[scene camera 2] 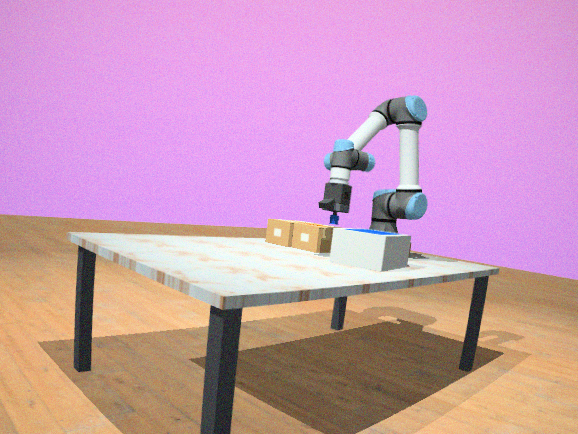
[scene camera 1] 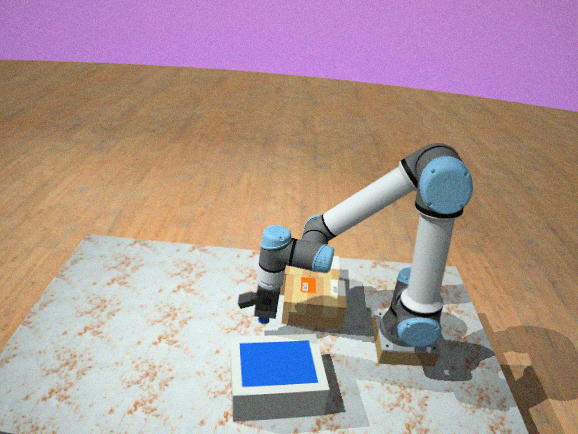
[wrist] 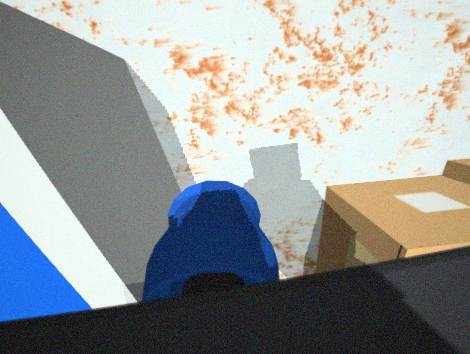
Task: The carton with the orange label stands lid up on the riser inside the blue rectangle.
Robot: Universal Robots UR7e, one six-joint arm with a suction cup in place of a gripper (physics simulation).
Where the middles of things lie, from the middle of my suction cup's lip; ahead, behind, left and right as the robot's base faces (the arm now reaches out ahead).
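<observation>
There is the riser [scene camera 1: 272,377], which I see 8 cm below my suction cup, 15 cm to the left of it and 5 cm behind it.
</observation>
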